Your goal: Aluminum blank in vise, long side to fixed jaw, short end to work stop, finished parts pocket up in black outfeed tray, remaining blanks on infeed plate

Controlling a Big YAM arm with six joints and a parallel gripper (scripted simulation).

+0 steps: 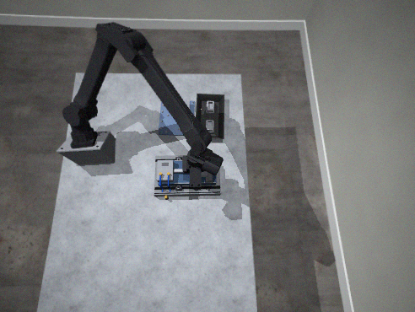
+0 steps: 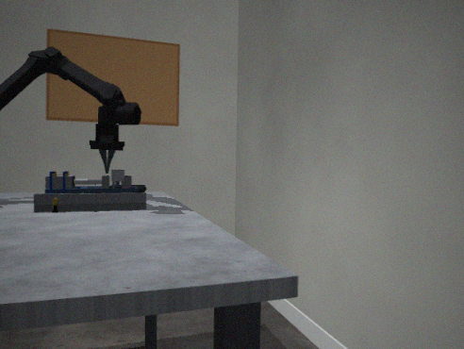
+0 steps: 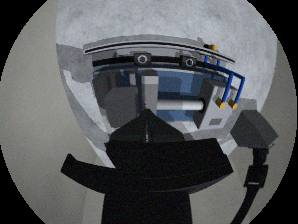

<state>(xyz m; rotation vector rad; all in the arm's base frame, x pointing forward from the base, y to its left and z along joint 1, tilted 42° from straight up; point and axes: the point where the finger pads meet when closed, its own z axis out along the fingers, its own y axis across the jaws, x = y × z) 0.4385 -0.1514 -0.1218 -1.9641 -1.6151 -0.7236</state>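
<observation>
Right now my hand is 30 mm short of the gray block and 10 mm above it. From my hand the other things lie so: yellow brass blank: 10 mm behind, 250 mm to the left, 90 mm below; then vise: 40 mm behind, 10 mm to the left, 70 mm below; then blue infeed plate: 40 mm behind, 310 mm to the left, 110 mm below.
</observation>
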